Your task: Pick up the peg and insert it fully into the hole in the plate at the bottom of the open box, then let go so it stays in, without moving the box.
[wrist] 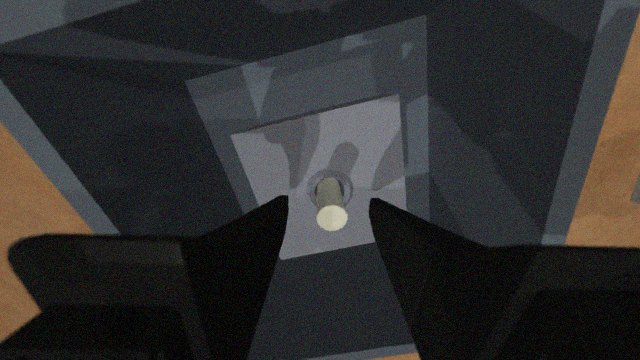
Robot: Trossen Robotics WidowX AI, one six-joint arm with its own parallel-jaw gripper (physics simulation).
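Places are measured from the arm's base along level axes (x ahead, y right, z down), in centimetres.
Where they show: gripper, fingertip midpoint: (329,204).
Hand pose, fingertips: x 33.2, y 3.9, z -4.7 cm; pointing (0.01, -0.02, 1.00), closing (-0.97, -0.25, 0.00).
Note:
After its pixels a point has its place.
A pale cream peg (331,205) @[y 4.9, x 33.0, z -6.6 cm] stands in the ringed hole of the light grey plate (355,125) @[y 7.7, x 31.0, z -3.6 cm], its round top towards the camera. How deep it sits cannot be told exactly. The plate lies at the bottom of the dark blue-grey open box (575,150) @[y 5.8, x 24.3, z -7.6 cm]. My black gripper (329,204) @[y 3.9, x 33.2, z -4.7 cm] is open. Its two fingertips are apart, one to the left and one to the right of the peg, with gaps on both sides, and touch neither side of it in this view. The fingers hide part of the box floor and walls.
The box's walls rise around the plate, with rims at the left (55,155) @[y 9.5, x 41.8, z -7.6 cm] and right. A brown wooden table top (605,185) @[y -3.8, x 7.8, z 2.2 cm] shows outside the box on both sides. Shadows fall across the plate and the inner walls.

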